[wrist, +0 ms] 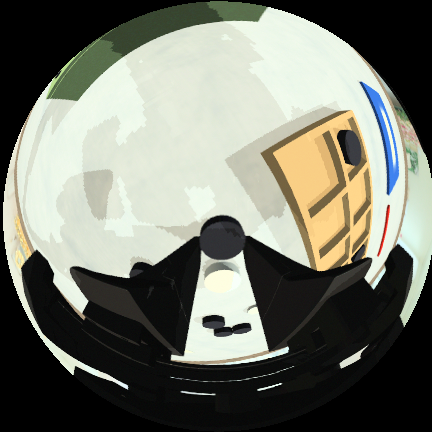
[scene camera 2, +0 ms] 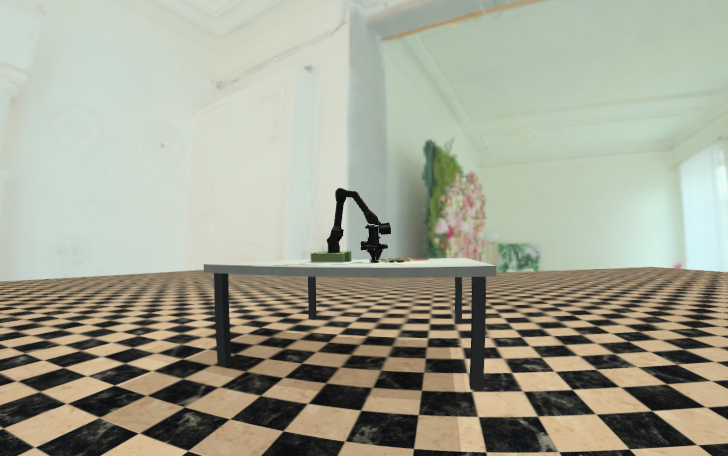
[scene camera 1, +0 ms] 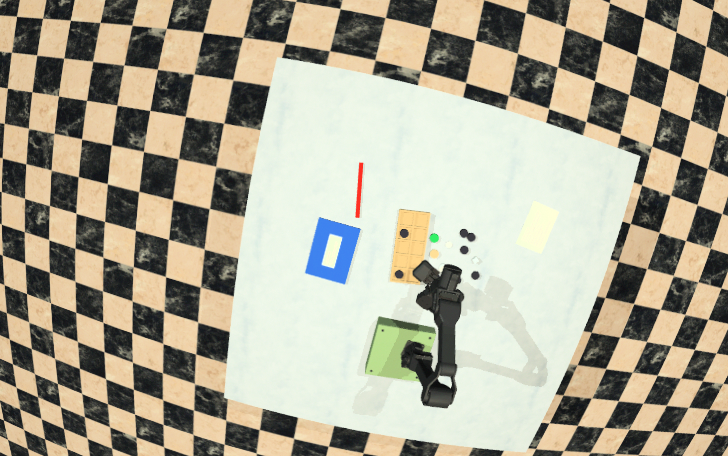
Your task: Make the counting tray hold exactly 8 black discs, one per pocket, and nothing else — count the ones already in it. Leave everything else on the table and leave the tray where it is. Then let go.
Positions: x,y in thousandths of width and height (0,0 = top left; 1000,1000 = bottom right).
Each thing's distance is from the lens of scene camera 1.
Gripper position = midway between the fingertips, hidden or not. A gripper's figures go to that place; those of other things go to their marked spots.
my gripper (scene camera 1: 600,602): 1.49 m
tan counting tray (scene camera 1: 562,554): 1.44 m
